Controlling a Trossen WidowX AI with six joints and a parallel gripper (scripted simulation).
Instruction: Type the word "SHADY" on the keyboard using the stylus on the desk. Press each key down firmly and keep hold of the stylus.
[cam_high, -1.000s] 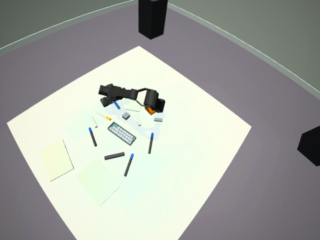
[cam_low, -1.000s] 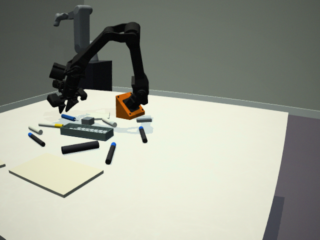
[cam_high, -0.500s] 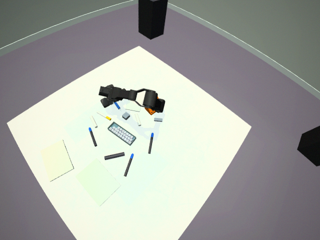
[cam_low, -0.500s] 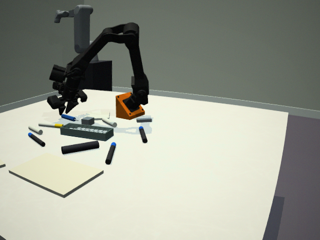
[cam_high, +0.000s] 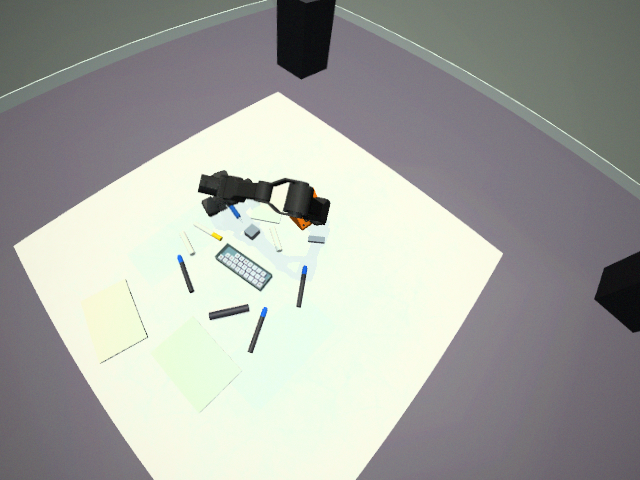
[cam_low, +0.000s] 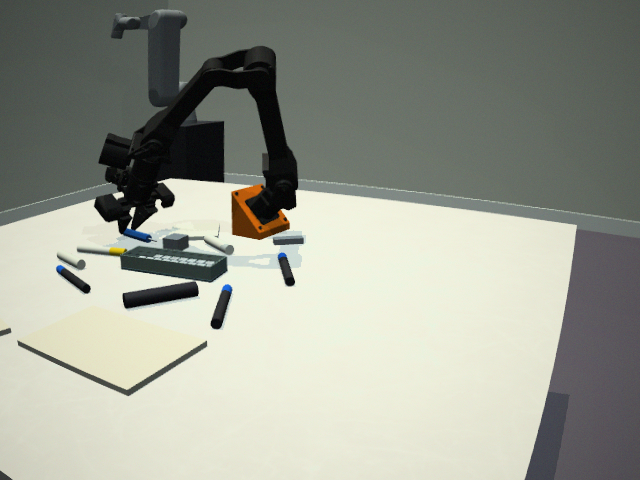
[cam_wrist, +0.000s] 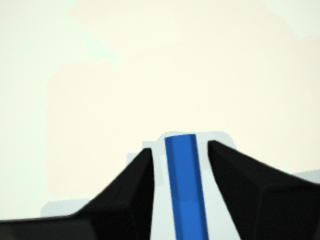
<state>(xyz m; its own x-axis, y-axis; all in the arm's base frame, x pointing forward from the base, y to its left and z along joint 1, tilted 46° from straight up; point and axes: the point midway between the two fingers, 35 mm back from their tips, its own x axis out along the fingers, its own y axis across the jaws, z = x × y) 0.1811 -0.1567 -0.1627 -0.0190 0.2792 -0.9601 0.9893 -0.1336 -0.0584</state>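
Right now the blue stylus is 1 cm ahead of my gripper tip and 7 cm to the left of it. Round my gripper tip: grey stylus tip 1 cm ahead, 10 cm to the left; then yellow-tipped white pen 12 cm ahead, 7 cm to the left; then grey cube 1 cm ahead, 17 cm to the left.
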